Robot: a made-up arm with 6 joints.
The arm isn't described. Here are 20 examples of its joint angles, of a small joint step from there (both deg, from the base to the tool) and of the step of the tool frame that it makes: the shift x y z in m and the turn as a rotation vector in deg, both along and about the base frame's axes.
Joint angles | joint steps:
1: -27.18 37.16 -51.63 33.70 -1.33 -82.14 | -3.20 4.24 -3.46 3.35 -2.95 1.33
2: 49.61 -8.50 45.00 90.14 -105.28 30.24 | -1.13 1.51 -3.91 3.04 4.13 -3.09
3: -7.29 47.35 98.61 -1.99 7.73 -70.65 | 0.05 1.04 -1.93 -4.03 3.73 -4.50
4: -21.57 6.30 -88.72 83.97 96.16 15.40 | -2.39 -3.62 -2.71 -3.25 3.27 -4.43
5: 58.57 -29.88 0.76 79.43 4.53 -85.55 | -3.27 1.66 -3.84 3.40 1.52 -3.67
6: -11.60 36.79 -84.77 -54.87 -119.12 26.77 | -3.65 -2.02 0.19 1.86 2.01 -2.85
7: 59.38 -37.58 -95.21 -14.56 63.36 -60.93 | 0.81 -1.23 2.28 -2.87 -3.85 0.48
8: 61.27 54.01 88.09 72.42 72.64 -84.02 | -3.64 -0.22 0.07 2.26 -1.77 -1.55
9: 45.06 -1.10 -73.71 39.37 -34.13 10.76 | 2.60 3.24 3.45 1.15 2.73 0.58
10: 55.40 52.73 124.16 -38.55 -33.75 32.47 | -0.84 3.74 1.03 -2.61 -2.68 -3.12
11: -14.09 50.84 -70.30 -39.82 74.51 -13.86 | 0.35 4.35 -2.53 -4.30 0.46 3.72
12: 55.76 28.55 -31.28 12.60 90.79 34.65 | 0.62 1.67 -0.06 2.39 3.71 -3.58
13: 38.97 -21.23 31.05 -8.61 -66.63 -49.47 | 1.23 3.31 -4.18 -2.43 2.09 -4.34
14: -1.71 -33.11 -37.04 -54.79 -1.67 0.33 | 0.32 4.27 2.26 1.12 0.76 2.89
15: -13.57 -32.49 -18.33 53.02 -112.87 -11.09 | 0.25 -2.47 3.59 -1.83 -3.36 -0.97
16: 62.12 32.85 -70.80 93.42 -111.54 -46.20 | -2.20 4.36 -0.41 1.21 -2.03 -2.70
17: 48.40 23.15 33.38 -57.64 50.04 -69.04 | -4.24 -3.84 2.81 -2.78 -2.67 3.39
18: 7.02 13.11 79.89 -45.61 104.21 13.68 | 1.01 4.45 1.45 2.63 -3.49 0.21
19: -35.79 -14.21 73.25 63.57 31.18 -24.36 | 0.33 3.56 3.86 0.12 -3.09 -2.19
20: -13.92 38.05 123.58 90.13 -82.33 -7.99 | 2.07 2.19 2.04 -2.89 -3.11 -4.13
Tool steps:
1: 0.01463 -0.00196 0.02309 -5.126 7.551 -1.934
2: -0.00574 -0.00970 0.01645 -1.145 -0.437 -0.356
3: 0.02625 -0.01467 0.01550 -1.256 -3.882 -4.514
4: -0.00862 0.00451 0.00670 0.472 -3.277 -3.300
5: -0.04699 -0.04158 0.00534 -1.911 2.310 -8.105
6: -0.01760 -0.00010 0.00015 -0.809 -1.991 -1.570
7: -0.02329 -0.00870 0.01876 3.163 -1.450 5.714
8: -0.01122 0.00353 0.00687 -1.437 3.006 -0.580
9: 0.04582 0.00355 -0.00716 -0.819 6.892 1.766
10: -0.06720 -0.01011 0.03270 -3.079 4.170 -7.082
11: -0.01597 0.00945 0.02833 5.793 1.681 6.228
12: 0.01280 0.01752 -0.01328 -6.515 4.520 -0.873
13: 0.01032 0.00130 0.02853 0.874 -4.081 0.313
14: 0.02826 -0.00901 0.02157 0.840 3.124 -1.393
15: -0.03134 -0.01435 -0.03839 -0.222 -5.174 0.463
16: 0.01867 0.02031 -0.02723 -6.366 1.150 -0.659
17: 0.00660 -0.05966 0.00378 7.299 -1.462 -9.678
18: 0.03559 -0.02213 0.03022 2.606 8.742 2.435
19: -0.01386 0.03567 -0.04282 6.015 4.334 0.067
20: -0.04085 -0.01359 0.02799 -4.090 4.430 -1.677
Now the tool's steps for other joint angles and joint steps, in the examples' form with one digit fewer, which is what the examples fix.
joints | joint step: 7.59 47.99 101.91 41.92 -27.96 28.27 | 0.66 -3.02 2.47 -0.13 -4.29 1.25
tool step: 0.0100 0.0145 -0.0159 0.34 -0.50 2.18
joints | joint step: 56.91 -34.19 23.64 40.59 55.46 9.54 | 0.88 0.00 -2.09 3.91 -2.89 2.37
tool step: 0.0085 0.0207 -0.0016 -4.13 -1.85 -4.27
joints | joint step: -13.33 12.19 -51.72 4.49 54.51 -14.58 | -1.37 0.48 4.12 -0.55 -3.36 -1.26
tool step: 0.0065 -0.0455 0.0162 3.53 -2.44 -4.87
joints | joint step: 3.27 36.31 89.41 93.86 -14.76 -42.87 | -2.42 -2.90 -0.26 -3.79 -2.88 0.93
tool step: 0.0237 -0.0052 -0.0189 -3.04 -4.45 -2.91
